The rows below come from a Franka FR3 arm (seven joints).
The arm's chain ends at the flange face. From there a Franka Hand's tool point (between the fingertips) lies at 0.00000 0.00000 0.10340 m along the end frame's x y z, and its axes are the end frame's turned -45 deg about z.
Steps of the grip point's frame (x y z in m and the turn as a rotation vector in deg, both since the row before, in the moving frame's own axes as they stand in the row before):
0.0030, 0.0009, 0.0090, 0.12, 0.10, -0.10
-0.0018, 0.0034, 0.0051, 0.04, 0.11, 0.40
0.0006, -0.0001, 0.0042, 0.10, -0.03, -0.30
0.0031, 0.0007, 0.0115, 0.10, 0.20, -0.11
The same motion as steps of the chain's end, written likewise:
0.0028, -0.0012, 0.0090, 0.16, -0.01, -0.10
0.0010, 0.0039, 0.0051, 0.11, 0.05, 0.40
0.0005, -0.0004, 0.0042, 0.05, -0.09, -0.30
0.0026, -0.0013, 0.0115, 0.21, 0.07, -0.11

